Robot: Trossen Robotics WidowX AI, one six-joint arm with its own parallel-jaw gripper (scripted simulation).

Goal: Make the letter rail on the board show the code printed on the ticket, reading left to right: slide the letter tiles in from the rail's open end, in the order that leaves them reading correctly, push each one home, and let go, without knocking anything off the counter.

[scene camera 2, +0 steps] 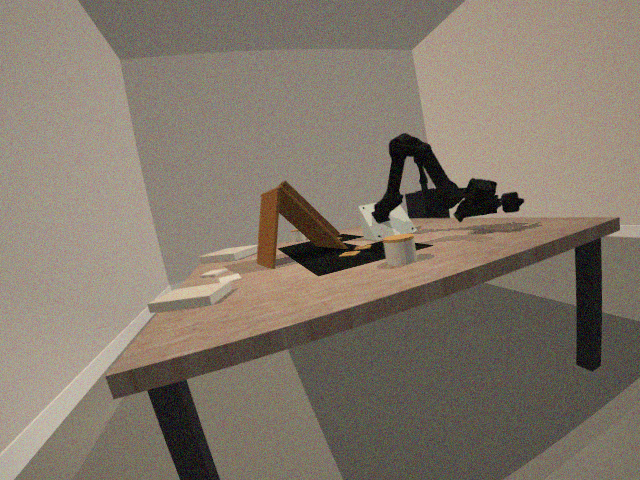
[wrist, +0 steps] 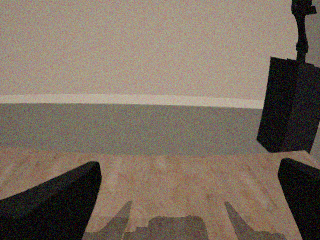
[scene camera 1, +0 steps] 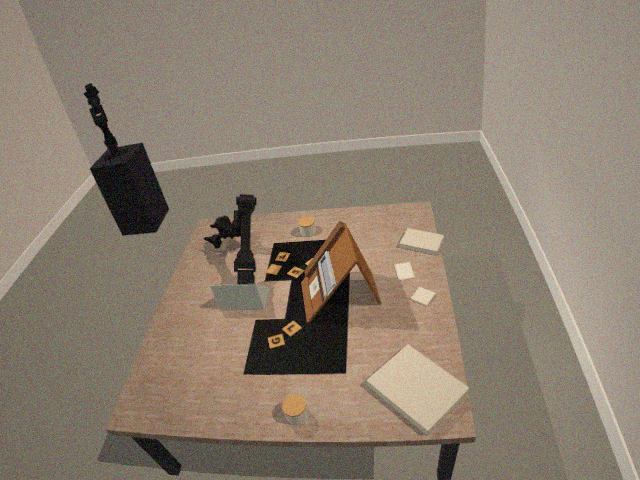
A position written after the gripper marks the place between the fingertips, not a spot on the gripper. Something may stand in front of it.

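Open and holding nothing, the gripper (scene camera 2: 512,202) is visible in the wrist view (wrist: 194,172) too. The scene also has a black mat (scene camera 1: 319,347), which appears again in scene camera 2 (scene camera 2: 320,260). An orange a-frame board (scene camera 2: 284,199) stands in the scene as well, and scene camera 1 (scene camera 1: 338,255) likewise shows the board.
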